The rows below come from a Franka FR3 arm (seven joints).
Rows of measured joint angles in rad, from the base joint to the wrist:
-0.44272, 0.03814, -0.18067, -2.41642, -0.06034, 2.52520, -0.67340
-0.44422, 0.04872, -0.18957, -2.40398, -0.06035, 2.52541, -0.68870
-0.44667, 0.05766, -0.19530, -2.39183, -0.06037, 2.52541, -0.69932
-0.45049, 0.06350, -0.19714, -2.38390, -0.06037, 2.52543, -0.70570
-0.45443, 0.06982, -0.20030, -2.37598, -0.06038, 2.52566, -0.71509
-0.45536, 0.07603, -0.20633, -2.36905, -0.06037, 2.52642, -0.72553
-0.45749, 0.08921, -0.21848, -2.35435, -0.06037, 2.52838, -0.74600
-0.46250, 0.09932, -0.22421, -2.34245, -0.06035, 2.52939, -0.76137
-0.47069, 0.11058, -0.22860, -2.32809, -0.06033, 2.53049, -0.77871
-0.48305, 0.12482, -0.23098, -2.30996, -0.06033, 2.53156, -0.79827
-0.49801, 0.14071, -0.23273, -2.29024, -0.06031, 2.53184, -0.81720
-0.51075, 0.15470, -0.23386, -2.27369, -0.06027, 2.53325, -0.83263
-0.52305, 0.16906, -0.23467, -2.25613, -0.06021, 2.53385, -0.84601
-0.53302, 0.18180, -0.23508, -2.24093, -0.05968, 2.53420, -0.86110
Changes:
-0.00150, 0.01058, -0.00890, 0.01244, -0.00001, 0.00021, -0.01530
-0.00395, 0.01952, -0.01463, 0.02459, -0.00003, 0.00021, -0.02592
-0.00777, 0.02536, -0.01647, 0.03252, -0.00003, 0.00023, -0.03230
-0.01171, 0.03168, -0.01963, 0.04044, -0.00004, 0.00046, -0.04169
-0.01264, 0.03789, -0.02566, 0.04737, -0.00003, 0.00122, -0.05213
-0.01477, 0.05107, -0.03781, 0.06207, -0.00003, 0.00318, -0.07260
-0.01978, 0.06118, -0.04354, 0.07397, -0.00001, 0.00419, -0.08797
-0.02797, 0.07244, -0.04793, 0.08833, 0.00001, 0.00529, -0.10531
-0.04033, 0.08668, -0.05031, 0.10646, 0.00001, 0.00636, -0.12487
-0.05529, 0.10257, -0.05206, 0.12618, 0.00003, 0.00664, -0.14380
-0.06803, 0.11656, -0.05319, 0.14273, 0.00007, 0.00805, -0.15923
-0.08033, 0.13092, -0.05400, 0.16029, 0.00013, 0.00865, -0.17261
-0.09030, 0.14366, -0.05441, 0.17549, 0.00066, 0.00900, -0.18770

